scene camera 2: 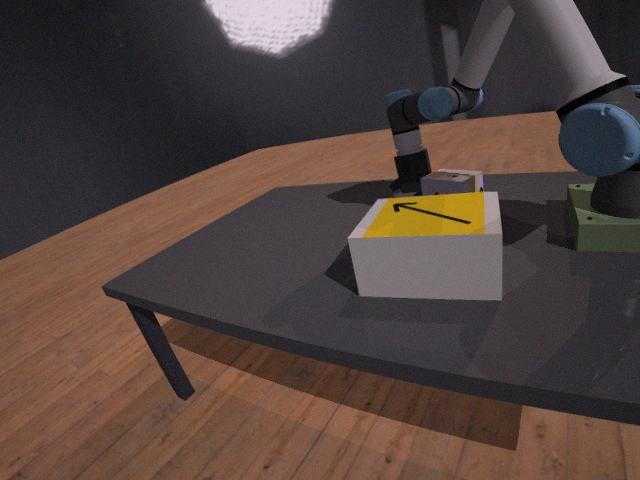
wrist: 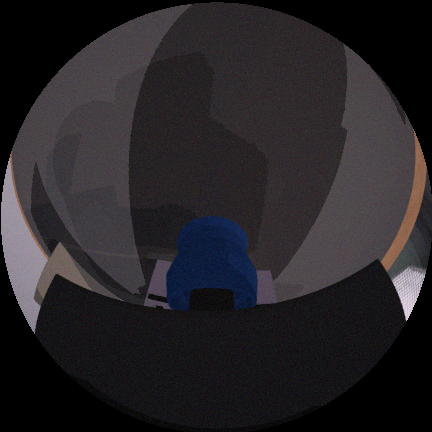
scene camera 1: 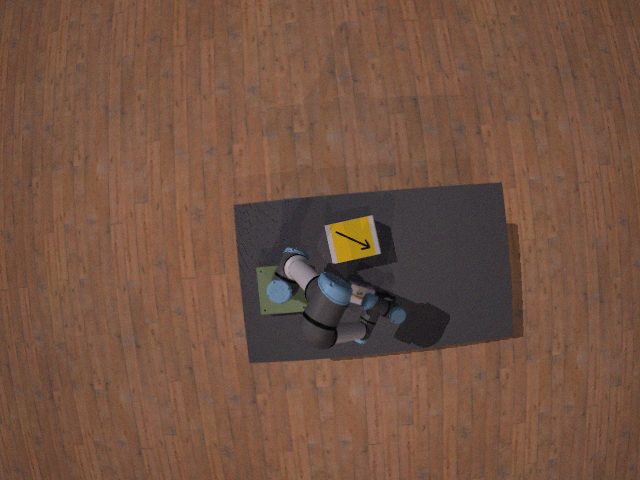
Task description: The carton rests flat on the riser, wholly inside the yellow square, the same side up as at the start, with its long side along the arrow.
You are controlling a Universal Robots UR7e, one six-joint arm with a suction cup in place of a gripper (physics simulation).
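Observation:
The carton (scene camera 2: 452, 184) (scene camera 1: 362, 290), a small lavender and tan box, lies flat on the dark table (scene camera 2: 237, 267) just behind the riser. The riser (scene camera 2: 430, 269) (scene camera 1: 376, 234) is a white block; its top carries the yellow square (scene camera 2: 428, 220) (scene camera 1: 347, 248) with a black arrow (scene camera 2: 431, 213) (scene camera 1: 352, 239). My suction cup (wrist: 211, 257) hangs low at the carton's end, beside it rather than on its top face. In the wrist view only a lavender strip of the carton (wrist: 158, 282) shows beside the cup's base, and shadowed table lies beyond the tip. The cup's contact is hidden.
The arm's base stands on a green plate (scene camera 1: 267, 305) at the table's left side, with the elbow folded over the table's front part. The table's edges and wooden floor (scene camera 1: 175, 143) lie all around.

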